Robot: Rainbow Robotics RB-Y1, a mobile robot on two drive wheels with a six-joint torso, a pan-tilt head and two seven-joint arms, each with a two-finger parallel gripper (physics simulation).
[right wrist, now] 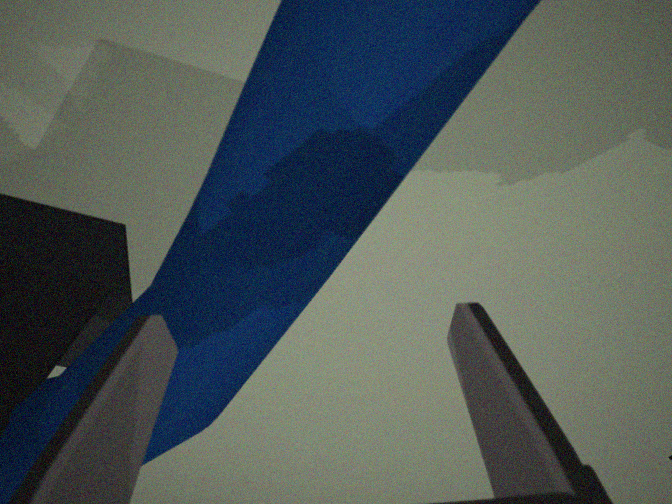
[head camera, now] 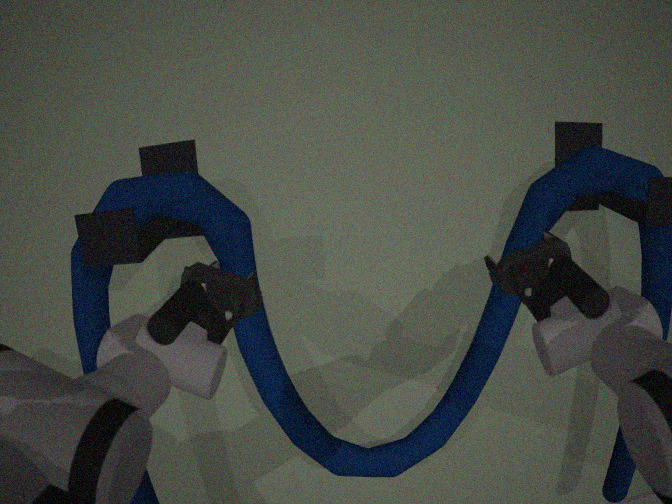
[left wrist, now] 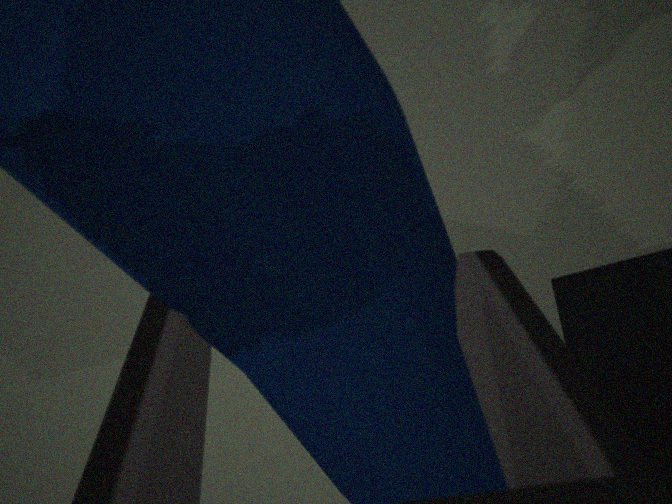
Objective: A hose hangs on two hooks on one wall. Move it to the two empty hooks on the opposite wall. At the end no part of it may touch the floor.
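Observation:
A thick blue hose point(head camera: 358, 450) hangs on a grey-green wall over two dark hooks, the left hook point(head camera: 116, 235) and the right hook point(head camera: 624, 203), and sags in a deep loop between them. My left gripper point(head camera: 238, 287) is shut on the hose just below the left hook; the left wrist view shows the hose point(left wrist: 303, 271) filling the gap between both fingers. My right gripper point(head camera: 521, 265) is open beside the hose below the right hook. In the right wrist view the hose point(right wrist: 303, 189) passes behind the left-hand finger, and the gap between the fingers point(right wrist: 312, 320) holds nothing.
Each hook has a dark wall plate, one above the left hook point(head camera: 167, 157) and one above the right hook point(head camera: 578, 138). The hose ends hang down at the far left point(head camera: 86, 303) and far right point(head camera: 621, 477). Light is dim.

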